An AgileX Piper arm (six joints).
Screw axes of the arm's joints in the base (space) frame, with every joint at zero. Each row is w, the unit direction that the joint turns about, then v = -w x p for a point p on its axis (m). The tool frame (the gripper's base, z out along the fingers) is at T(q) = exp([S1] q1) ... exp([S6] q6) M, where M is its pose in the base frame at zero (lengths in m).
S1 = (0, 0, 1, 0, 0, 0)
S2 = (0, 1, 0, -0.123, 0, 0)
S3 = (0, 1, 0, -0.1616, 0, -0.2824)
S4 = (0.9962, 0, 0.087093, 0, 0.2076, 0)
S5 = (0, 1, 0, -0.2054, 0, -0.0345)
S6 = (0.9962, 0, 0.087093, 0, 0.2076, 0)
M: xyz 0.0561 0 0.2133 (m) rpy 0 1.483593 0 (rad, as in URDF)
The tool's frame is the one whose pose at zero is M.
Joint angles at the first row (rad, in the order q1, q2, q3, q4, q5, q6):
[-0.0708 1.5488 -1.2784 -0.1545 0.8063 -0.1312]
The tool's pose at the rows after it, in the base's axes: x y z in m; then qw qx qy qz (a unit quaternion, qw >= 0):
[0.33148, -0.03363, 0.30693, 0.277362, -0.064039, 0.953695, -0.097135]
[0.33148, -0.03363, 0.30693, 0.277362, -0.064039, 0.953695, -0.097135]
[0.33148, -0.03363, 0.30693, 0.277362, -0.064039, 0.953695, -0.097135]
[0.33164, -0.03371, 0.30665, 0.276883, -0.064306, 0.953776, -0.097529]
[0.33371, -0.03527, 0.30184, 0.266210, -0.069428, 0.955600, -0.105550]
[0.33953, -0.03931, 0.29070, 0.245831, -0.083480, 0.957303, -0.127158]
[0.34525, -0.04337, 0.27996, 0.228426, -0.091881, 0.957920, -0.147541]
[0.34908, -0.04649, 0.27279, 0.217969, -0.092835, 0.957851, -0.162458]
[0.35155, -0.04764, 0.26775, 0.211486, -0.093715, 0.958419, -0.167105]
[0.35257, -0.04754, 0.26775, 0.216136, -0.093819, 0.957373, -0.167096]
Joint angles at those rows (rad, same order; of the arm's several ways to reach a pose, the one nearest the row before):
[-0.0708 1.5488 -1.2784 -0.1545 0.8063 -0.1312]
[-0.0708 1.5488 -1.2784 -0.1545 0.8063 -0.1312]
[-0.0708 1.5488 -1.2784 -0.1545 0.8063 -0.1312]
[-0.0708 1.5497 -1.2784 -0.1555 0.8063 -0.1312]
[-0.0708 1.5639 -1.2784 -0.1764 0.8121 -0.1312]
[-0.0708 1.5987 -1.2784 -0.2320 0.8135 -0.1302]
[-0.0708 1.6330 -1.2784 -0.2898 0.8112 -0.1145]
[-0.0708 1.6563 -1.2784 -0.3359 0.8086 -0.0893]
[-0.0708 1.6718 -1.2784 -0.3522 0.8066 -0.0799]
[-0.0708 1.6729 -1.2784 -0.3532 0.7961 -0.0778]

